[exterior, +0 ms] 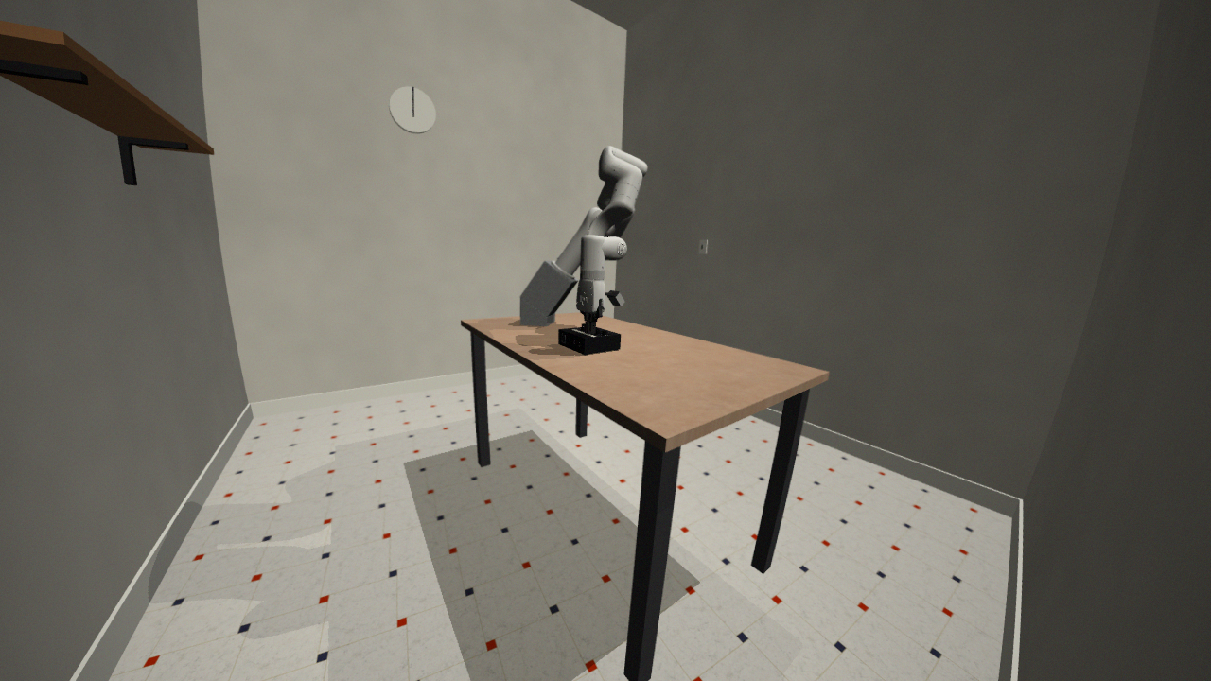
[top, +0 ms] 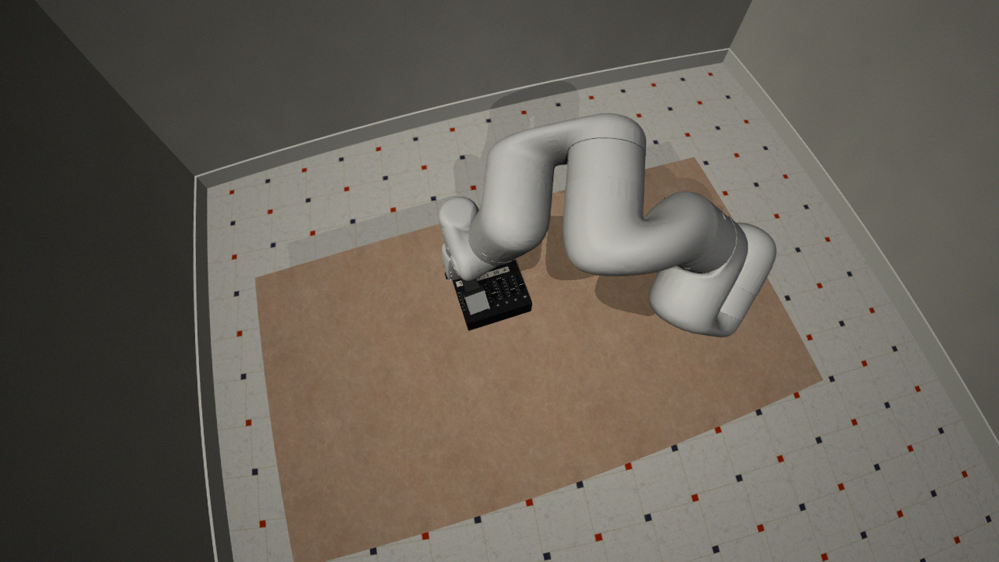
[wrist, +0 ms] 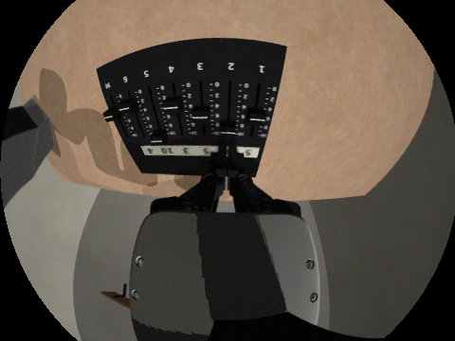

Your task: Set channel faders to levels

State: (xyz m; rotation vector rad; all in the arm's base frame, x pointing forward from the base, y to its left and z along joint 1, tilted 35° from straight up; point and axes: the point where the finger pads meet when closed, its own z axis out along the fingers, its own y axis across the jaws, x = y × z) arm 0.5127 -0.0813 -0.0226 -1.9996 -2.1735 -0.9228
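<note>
My gripper is now 12 cm past the master fader, 3 cm to the right of it and 1 cm above it.
</note>
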